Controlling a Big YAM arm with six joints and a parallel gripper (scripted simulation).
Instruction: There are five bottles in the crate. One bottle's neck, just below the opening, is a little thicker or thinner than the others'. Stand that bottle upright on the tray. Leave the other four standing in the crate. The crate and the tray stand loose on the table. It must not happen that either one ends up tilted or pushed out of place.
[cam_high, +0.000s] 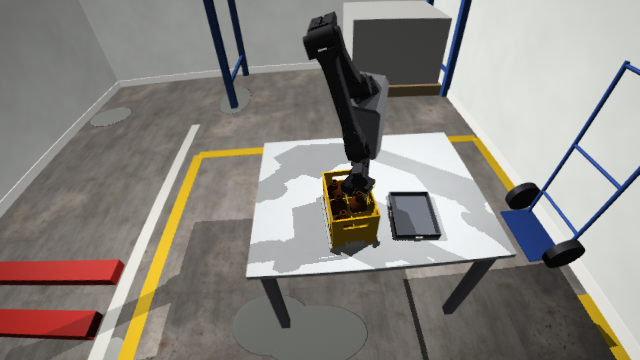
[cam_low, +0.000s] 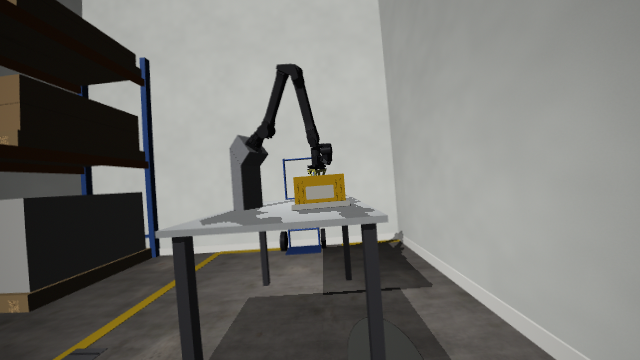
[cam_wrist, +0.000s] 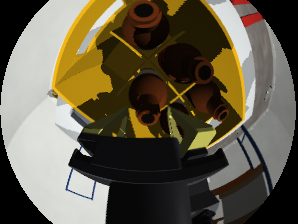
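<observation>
Now: the crate 7 cm below my hand, 4 cm to the right of it and 1 cm behind it. From my hand the other things lie so: dark tray (23 cm to the left, 14 cm below, 11 cm ahead); brown bottle (8 cm behind, 6 cm below, 3 cm to the left).
</observation>
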